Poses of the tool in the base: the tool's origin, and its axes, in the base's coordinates. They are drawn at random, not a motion.
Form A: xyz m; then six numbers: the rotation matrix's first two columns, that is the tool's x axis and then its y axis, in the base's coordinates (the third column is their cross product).
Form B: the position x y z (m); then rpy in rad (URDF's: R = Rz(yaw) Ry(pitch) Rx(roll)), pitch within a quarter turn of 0, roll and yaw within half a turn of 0. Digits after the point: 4 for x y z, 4 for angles.
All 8 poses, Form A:
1: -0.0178 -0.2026 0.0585 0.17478 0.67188 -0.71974 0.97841 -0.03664 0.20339
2: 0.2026 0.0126 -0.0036 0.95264 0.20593 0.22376 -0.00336 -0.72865 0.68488
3: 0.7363 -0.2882 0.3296 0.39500 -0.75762 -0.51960 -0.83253 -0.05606 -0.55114
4: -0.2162 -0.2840 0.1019 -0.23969 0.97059 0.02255 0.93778 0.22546 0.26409
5: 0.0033 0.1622 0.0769 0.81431 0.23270 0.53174 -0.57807 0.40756 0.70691
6: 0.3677 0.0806 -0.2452 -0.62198 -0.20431 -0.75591 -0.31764 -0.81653 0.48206
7: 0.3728 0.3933 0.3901 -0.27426 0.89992 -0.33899 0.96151 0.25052 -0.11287
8: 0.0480 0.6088 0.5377 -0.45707 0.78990 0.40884 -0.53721 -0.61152 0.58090
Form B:
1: -0.0178 -0.2026 0.0585 2.8443 0.8034 1.3163
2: 0.2026 0.0126 -0.0036 2.3624 -0.2257 0.2129
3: 0.7363 -0.2882 0.3296 -2.4405 0.5464 -1.0902
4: -0.2162 -0.2840 0.1019 2.8743 -0.0226 1.8129
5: 0.0033 0.1622 0.0769 0.9876 -0.5607 0.2783
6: 0.3677 0.0806 -0.2452 0.8276 0.8570 -2.8242
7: 0.3728 0.3933 0.3901 -3.0213 0.3458 1.8666
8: 0.0480 0.6088 0.5377 0.6900 -0.4212 2.0954
